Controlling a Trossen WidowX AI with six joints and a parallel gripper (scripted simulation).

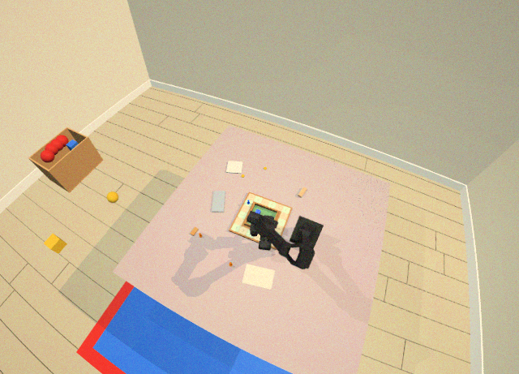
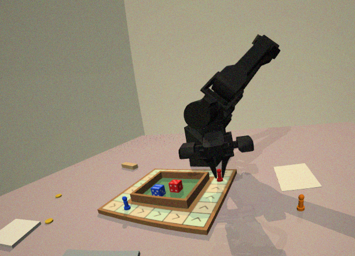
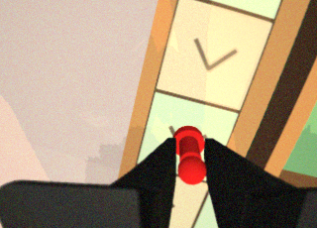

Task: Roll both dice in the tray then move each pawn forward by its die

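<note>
My gripper tip is now 180 mm to the left of the blue pawn, 180 mm short of it and 10 mm below it. Round my gripper tip: white card (200 mm to the left, 40 mm behind, 20 mm below); red pawn (10 mm above); green tray (110 mm to the right, 60 mm ahead, 10 mm below).
</note>
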